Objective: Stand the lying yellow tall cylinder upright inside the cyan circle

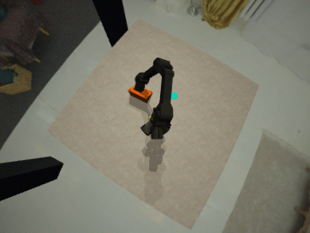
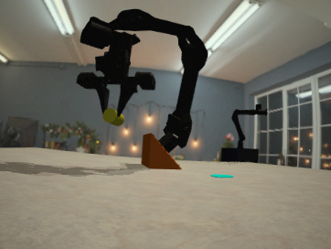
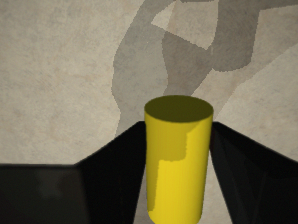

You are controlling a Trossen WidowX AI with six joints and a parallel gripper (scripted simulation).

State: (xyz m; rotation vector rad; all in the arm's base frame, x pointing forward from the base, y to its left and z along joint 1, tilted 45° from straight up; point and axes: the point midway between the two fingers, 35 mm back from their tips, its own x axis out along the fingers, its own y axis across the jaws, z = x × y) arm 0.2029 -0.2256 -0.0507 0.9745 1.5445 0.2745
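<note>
My gripper tip is now 280 mm to the right of the cyan circle, 130 mm above it and 50 mm short of it. Round my gripper tip: yellow cylinder 20 mm behind, 10 mm to the left.
</note>
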